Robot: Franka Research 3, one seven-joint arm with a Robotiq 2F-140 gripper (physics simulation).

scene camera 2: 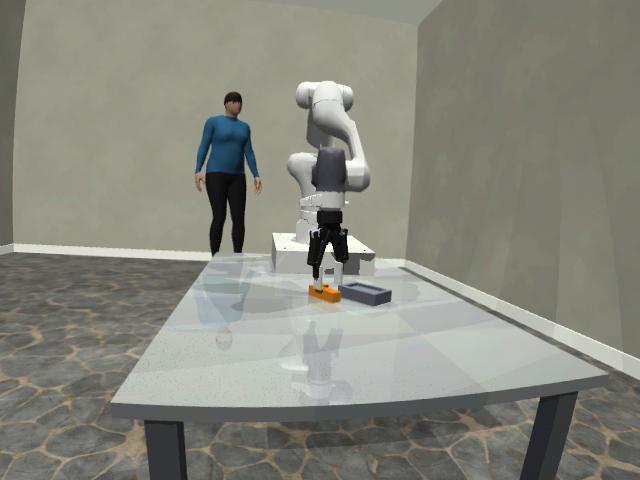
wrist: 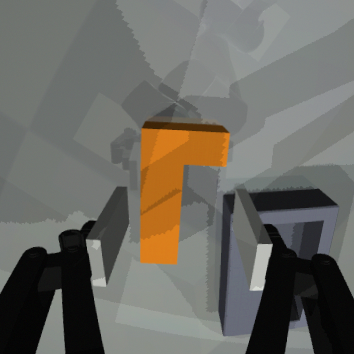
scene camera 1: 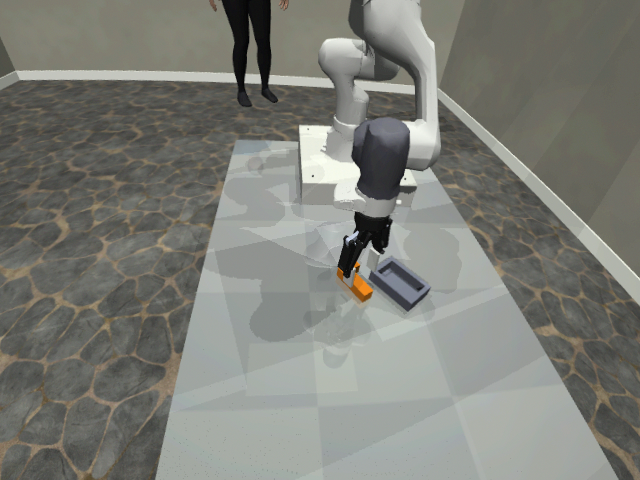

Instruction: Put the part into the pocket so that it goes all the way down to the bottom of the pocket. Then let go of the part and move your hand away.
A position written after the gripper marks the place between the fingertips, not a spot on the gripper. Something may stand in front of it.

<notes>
The gripper [scene camera 1: 359, 275] is part open and touches a grey pocket block [scene camera 1: 403, 286]. An orange L-shaped part [wrist: 165, 146] rests on the table.
The gripper also shows in scene camera 2 [scene camera 2: 328, 286] and in the wrist view [wrist: 180, 206]. The grey pocket block also shows in scene camera 2 [scene camera 2: 371, 295] and in the wrist view [wrist: 305, 219].
</notes>
